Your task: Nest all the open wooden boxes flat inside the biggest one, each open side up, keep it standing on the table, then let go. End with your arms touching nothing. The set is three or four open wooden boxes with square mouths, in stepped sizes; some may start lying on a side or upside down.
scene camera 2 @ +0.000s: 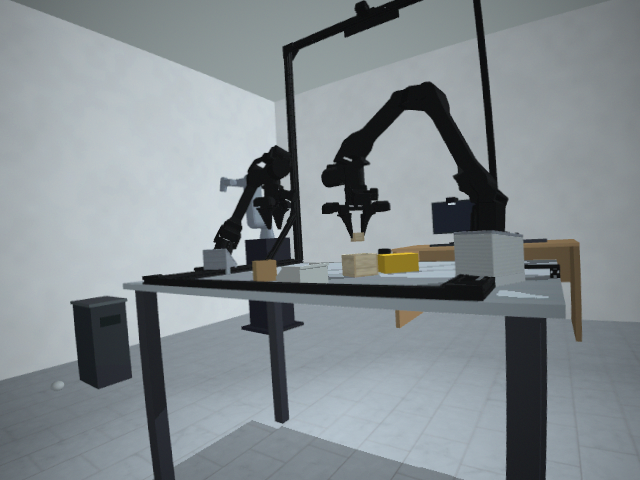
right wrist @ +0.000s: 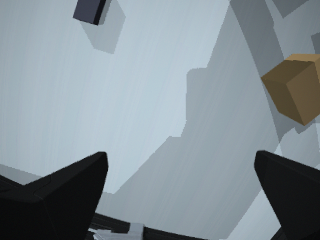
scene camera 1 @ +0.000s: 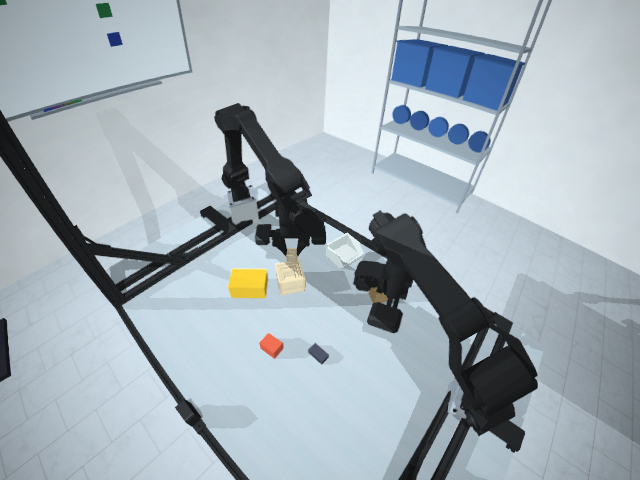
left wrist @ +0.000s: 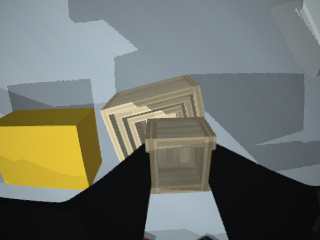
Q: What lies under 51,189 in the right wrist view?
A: The right gripper.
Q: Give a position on a wooden box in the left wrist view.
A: At 138,123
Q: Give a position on a yellow block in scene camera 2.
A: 402,262
